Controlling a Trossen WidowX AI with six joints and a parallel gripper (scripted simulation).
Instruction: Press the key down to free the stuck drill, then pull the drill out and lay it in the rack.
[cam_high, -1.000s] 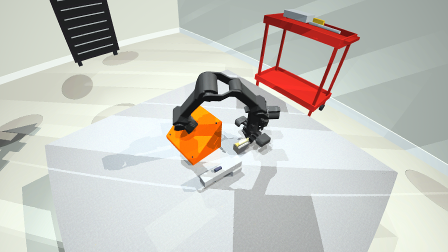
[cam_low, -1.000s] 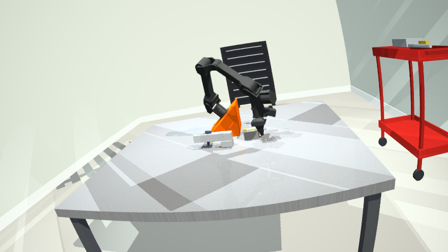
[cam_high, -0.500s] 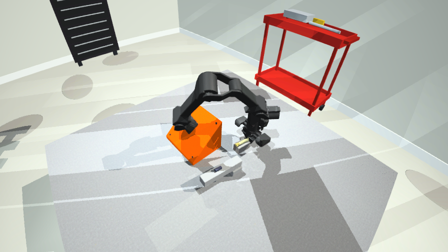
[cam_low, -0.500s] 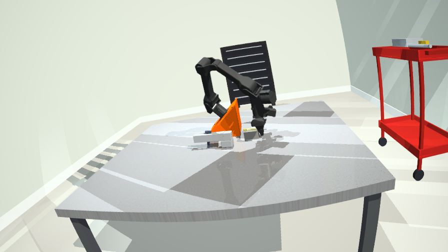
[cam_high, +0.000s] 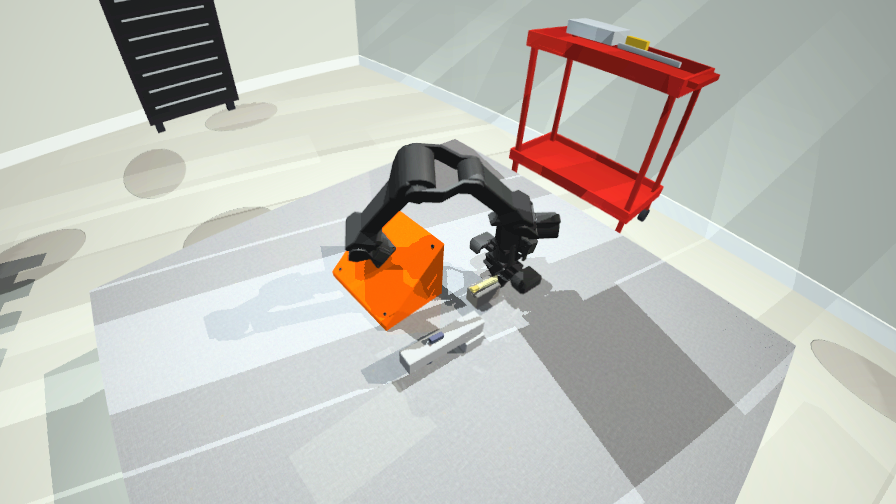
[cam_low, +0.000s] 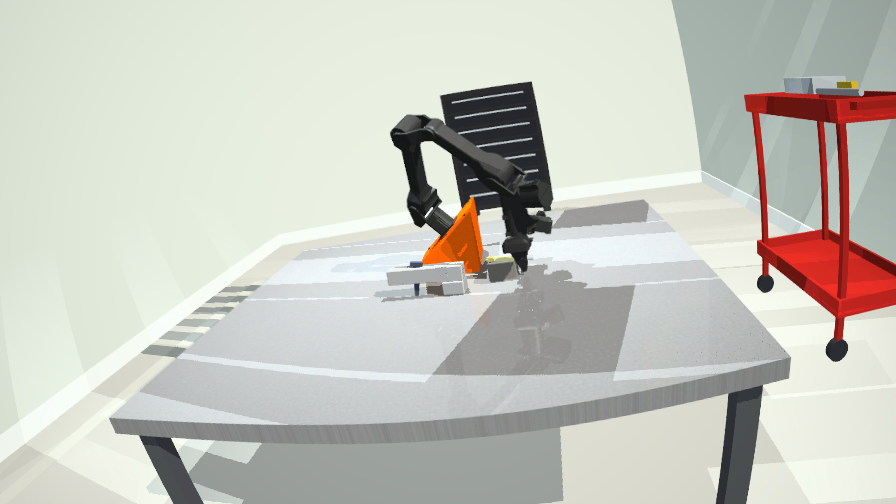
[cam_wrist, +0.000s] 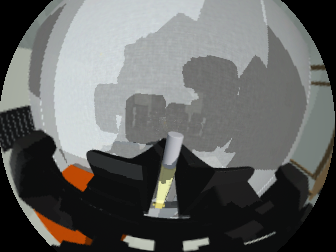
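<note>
Now: gripper tip 4 cm to the left of the drill and 3 cm below it. Round my gripper tip: blue key: 7 cm ahead, 25 cm to the right, 4 cm above; then grey rack: 5 cm to the right, 1 cm above; then housing block: 7 cm ahead, 22 cm to the right, 4 cm above.
</note>
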